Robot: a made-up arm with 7 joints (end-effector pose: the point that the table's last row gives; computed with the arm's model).
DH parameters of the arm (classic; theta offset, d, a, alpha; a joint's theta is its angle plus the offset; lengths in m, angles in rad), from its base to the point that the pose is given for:
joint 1: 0 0.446 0 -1.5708
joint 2: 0 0 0 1.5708
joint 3: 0 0.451 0.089 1.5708
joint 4: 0 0 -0.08 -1.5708
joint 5: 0 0.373 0 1.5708
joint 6: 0 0 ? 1.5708
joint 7: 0 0 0 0
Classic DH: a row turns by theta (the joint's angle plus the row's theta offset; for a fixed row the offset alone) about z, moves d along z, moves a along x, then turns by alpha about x.
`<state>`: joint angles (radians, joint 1 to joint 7).
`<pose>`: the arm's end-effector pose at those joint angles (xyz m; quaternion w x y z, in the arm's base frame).
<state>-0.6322 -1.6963 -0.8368 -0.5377 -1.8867 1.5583 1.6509</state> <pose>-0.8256 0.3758 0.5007 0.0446 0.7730 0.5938 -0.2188</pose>
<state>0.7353 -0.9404 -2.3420 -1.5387 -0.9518 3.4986 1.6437</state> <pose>-0.2290 -0.6773 0.5767 0.0516 -0.1346 0.7698 -0.6217</pose>
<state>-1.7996 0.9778 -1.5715 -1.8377 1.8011 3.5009 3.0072</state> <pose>-0.5008 -0.2045 0.7363 0.0162 -0.5171 0.4255 0.7425</pose>
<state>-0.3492 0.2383 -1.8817 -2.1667 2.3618 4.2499 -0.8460</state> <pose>-0.1729 -0.3111 0.7942 0.4386 -0.4307 -0.7880 -0.0352</pose>
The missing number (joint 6, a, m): 0.072
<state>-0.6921 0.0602 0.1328 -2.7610 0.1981 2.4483 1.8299</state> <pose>0.3119 -0.2091 0.5355 0.0677 0.2794 -0.9409 -0.1794</pose>
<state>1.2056 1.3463 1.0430 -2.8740 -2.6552 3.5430 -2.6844</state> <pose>-0.1275 0.1960 0.4011 0.3553 0.5648 0.4371 -0.6031</pose>
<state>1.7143 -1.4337 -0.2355 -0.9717 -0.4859 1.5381 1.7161</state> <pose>0.1970 -0.6831 0.9478 0.7877 -0.5315 0.3091 0.0392</pose>
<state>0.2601 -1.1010 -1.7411 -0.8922 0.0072 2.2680 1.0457</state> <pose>-0.6435 -0.5211 0.7642 0.2898 0.0966 0.7786 -0.5481</pose>
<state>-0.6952 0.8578 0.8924 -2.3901 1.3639 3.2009 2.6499</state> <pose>0.4760 -0.0388 0.3711 0.0589 -0.4307 -0.8551 -0.2824</pose>
